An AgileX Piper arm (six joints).
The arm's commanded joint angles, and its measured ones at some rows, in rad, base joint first. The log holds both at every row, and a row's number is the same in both.
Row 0, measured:
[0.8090 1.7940 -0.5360 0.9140 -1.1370 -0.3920]
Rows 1 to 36, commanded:
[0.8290 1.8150 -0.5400 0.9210 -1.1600 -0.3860]
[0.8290 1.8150 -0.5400 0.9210 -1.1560 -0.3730]
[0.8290 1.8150 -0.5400 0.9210 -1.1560 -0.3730]
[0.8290 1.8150 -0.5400 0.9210 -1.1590 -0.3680]
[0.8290 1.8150 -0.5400 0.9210 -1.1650 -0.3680]
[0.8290 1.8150 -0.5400 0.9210 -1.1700 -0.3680]
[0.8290 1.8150 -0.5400 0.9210 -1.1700 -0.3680]
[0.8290 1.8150 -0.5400 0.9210 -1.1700 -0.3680]
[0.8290 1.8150 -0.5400 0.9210 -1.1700 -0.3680]
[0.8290 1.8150 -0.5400 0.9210 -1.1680 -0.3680]
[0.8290 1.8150 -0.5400 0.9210 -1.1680 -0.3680]
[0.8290 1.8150 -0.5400 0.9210 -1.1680 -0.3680]
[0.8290 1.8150 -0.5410 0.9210 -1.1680 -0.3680]
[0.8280 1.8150 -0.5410 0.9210 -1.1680 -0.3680]
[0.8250 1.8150 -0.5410 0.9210 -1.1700 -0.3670]
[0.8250 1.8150 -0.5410 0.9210 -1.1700 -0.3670]
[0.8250 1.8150 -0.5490 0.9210 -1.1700 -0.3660]
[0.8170 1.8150 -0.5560 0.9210 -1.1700 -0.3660]
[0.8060 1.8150 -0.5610 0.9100 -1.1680 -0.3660]
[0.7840 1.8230 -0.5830 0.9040 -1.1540 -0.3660]
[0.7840 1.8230 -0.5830 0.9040 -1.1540 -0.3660]
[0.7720 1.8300 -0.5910 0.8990 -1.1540 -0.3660]
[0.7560 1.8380 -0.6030 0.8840 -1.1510 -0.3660]
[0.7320 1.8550 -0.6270 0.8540 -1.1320 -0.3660]
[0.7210 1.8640 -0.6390 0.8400 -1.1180 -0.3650]
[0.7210 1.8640 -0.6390 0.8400 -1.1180 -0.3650]
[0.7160 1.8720 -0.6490 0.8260 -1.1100 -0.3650]
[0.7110 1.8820 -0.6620 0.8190 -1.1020 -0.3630]
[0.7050 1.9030 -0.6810 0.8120 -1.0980 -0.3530]
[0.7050 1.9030 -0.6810 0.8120 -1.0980 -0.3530]
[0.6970 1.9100 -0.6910 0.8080 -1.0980 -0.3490]
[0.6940 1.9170 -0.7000 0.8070 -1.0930 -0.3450]
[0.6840 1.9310 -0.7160 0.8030 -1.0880 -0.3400]
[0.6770 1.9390 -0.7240 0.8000 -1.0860 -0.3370]
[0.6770 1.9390 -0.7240 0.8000 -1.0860 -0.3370]
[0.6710 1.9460 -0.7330 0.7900 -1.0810 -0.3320]
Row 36, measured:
[0.6880 1.9310 -0.7070 0.8120 -1.0920 -0.3520]
